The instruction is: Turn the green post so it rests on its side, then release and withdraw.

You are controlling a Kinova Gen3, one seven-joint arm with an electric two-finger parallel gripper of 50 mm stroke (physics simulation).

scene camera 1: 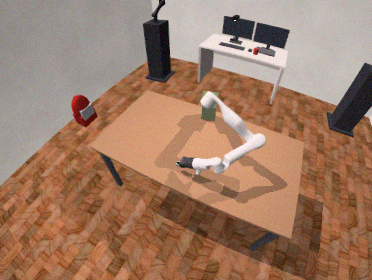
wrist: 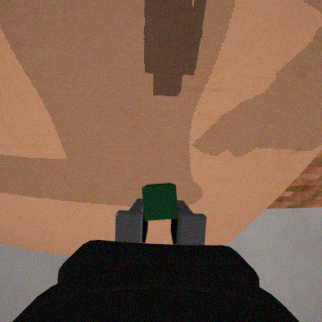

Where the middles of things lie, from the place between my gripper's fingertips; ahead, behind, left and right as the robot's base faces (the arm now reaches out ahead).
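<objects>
There is the green post (wrist: 159,200), and my gripper is 2 cm to the right of it.
</objects>
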